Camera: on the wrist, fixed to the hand. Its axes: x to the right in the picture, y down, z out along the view.
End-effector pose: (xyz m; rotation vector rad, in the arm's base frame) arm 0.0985 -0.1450 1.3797 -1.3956 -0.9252 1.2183
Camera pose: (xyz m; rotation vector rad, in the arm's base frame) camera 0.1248 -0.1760 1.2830 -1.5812 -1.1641 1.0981
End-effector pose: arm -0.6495 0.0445 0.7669 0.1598 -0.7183 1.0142
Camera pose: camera -0.7155 0.1088 0.7169 -0.0632 -0.8590 0.8634
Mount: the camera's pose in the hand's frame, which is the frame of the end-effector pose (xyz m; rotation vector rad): -0.0059 0.0986 -0.0352 -0.2820 -0.0137 -0.0411
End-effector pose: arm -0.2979 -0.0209 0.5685 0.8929 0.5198 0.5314
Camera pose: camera -0.3452 0.0470 0.6329 0.6154 0.4370 0.5454
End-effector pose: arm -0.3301 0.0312 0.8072 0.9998 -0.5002 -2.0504
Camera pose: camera -0.2528 -0.0251 0.8503 0.8330 -0.1903 -2.0944
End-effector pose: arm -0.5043 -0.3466 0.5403 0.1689 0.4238 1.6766
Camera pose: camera -0.6068 -0.3682 0.5452 -0.0363 0.1759 1.6744
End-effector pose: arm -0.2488 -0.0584 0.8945 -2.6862 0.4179 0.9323
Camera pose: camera -0.2684 -0.1603 0.9097 -2.9242 0.2423 1.0682
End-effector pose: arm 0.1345 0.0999 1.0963 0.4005 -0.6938 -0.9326
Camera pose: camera 0.2150 0.1595 1.1272 0.1592 -0.5580 -1.0564
